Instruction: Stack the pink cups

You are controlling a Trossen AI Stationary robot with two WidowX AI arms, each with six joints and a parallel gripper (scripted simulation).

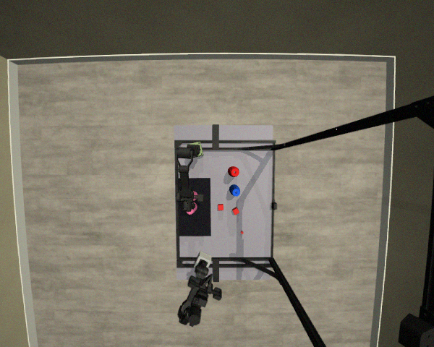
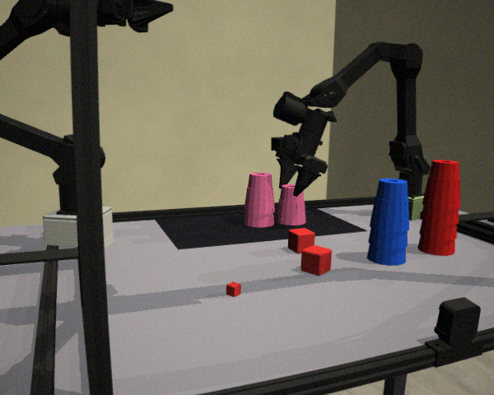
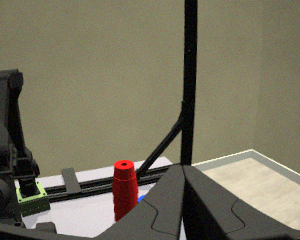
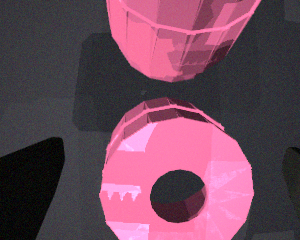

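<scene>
My right gripper is now 9 cm to the right of the black mat and 11 cm above it. Round my right hand: red cube (36 cm behind, 31 cm to the left, 10 cm below).
My left hand is 120 mm short of the black mat, 280 mm to the left of it and 460 mm above it. Round my left hand: red cube 240 mm behind, 60 mm to the right, 450 mm below.
</scene>
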